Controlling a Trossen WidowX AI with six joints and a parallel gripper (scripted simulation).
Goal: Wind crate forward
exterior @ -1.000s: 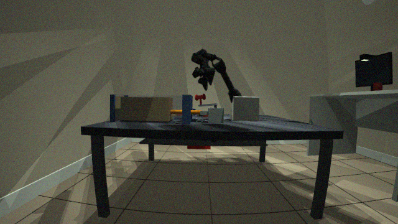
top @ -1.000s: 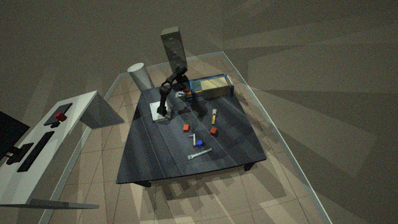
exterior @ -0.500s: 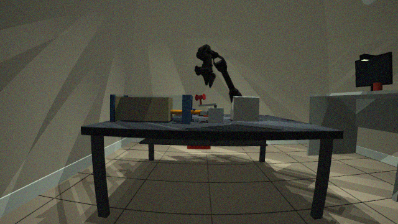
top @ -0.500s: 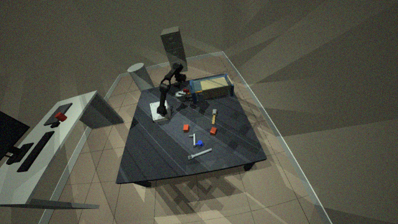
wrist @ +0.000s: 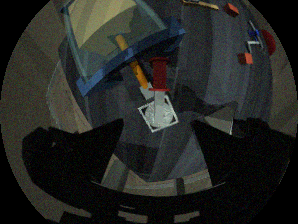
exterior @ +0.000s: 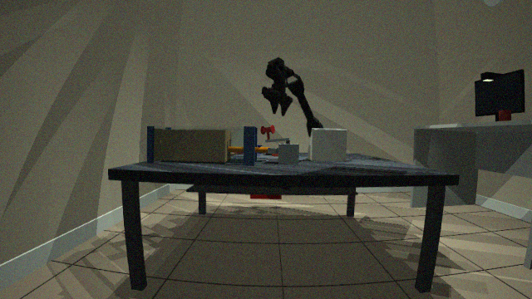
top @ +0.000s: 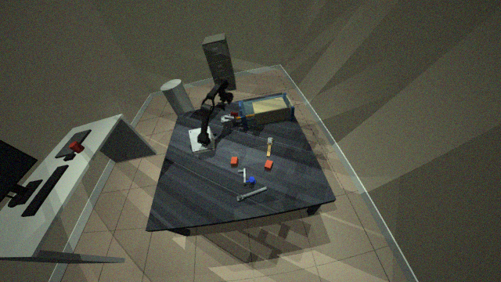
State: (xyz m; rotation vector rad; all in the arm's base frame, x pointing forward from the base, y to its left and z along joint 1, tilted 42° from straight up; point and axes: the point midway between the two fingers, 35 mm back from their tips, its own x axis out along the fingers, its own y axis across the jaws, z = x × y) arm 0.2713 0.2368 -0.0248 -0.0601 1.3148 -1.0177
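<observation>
Now: gripper tip 10 mm short of the crank arm, 10 mm to the left of it and 110 mm above it. The rest, counted from my gripper tip: grey winch 60 mm behind, 20 mm to the left, 190 mm below; red knob 50 mm ahead, 30 mm to the right, 80 mm below; blue frame 120 mm ahead, 10 mm to the left, 120 mm below.
</observation>
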